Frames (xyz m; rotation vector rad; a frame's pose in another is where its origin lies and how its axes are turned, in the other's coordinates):
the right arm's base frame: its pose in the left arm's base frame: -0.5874 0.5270 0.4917 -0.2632 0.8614 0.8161
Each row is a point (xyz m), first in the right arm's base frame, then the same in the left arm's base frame.
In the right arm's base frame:
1: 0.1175 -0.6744 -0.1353
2: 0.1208 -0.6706 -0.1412
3: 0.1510 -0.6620 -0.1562
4: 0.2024 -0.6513 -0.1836
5: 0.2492 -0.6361 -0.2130
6: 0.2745 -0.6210 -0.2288
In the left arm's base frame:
1: -0.1280 0.0642 0.2433
2: -0.1329 0.0655 0.2374
3: -0.1362 0.0796 0.2058
4: -0.1402 0.1000 0.1503
5: -0.1503 0.1199 0.0975
6: -0.1608 0.1354 0.0698

